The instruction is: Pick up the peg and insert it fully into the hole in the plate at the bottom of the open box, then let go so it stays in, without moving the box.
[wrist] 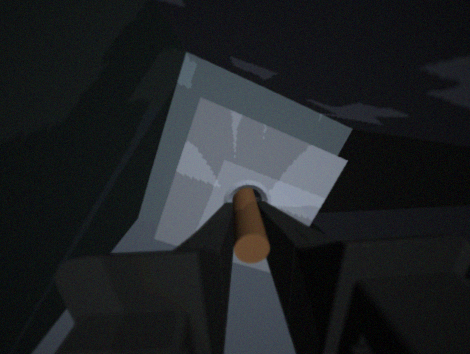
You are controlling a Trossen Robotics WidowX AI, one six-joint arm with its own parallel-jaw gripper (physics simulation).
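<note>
An orange-brown peg is held between the two dark fingers of my gripper, which is shut on it. The peg's near end faces the camera, and its far end is at the hole in the light plate. The hole's pale rim shows behind and to the right of the peg's tip; the front of the hole is hidden by the peg and fingers. I cannot tell whether the tip is inside the hole. The plate lies on the grey-green bottom of the open box.
The dark walls of the box surround the plate on the left and right. A grey strip of the box shows at the right, behind my finger. Lighter patches lie on the dark surface at the upper right.
</note>
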